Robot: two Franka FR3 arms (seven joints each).
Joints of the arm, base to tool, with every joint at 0 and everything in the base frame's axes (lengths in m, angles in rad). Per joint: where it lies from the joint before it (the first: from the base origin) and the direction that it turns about. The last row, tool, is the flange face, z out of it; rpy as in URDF.
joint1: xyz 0 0 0.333 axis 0 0 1
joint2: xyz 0 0 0 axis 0 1 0
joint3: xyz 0 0 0.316 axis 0 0 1
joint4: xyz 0.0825 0 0 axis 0 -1 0
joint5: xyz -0.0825 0 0.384 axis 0 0 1
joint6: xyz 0 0 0 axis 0 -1 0
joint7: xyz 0.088 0 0 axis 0 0 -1
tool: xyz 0 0 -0.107 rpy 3.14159 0 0
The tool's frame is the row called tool.
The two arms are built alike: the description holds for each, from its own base.
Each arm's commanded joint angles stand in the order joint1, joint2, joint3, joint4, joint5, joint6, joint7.
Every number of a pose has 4 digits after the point.
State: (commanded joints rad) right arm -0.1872 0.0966 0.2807 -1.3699 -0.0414 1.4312 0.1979; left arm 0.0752 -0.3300 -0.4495 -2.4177 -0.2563 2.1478 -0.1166
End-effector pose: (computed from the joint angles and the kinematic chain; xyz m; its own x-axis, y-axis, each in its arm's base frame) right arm 0.5677 0.0390 0.6536 0.9935 -0.1104 -0.0281 -0.1098 -0.9937 0.0204; left arm 0.4125 -0.1771 0.4241 0.9946 -0.1011 0.0241 -0.1027 -0.9914 0.0814
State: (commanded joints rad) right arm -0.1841 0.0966 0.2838 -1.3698 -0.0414 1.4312 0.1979; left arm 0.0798 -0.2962 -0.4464 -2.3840 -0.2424 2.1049 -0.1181
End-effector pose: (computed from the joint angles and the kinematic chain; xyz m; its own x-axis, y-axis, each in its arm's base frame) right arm 0.5674 0.0424 0.6536 0.9942 -0.1042 -0.0280 -0.1037 -0.9944 0.0200; left arm 0.4192 -0.1770 0.4223 0.9941 -0.1071 -0.0172 -0.1054 -0.9912 0.0799
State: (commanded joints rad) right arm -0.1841 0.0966 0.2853 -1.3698 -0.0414 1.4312 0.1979; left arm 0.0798 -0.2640 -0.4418 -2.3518 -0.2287 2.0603 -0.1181
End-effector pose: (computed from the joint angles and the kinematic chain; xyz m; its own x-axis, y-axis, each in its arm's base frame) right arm 0.5674 0.0432 0.6537 0.9943 -0.1027 -0.0280 -0.1022 -0.9946 0.0199; left arm 0.4247 -0.1776 0.4203 0.9914 -0.1169 -0.0596 -0.1121 -0.9906 0.0779
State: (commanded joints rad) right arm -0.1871 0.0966 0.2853 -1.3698 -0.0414 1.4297 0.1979; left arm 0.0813 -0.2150 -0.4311 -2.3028 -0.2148 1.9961 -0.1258
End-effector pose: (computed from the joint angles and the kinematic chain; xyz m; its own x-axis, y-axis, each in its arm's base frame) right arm 0.5673 0.0415 0.6535 0.9940 -0.1057 -0.0294 -0.1051 -0.9943 0.0202; left arm 0.4342 -0.1760 0.4174 0.9859 -0.1148 -0.1216 -0.1054 -0.9911 0.0808
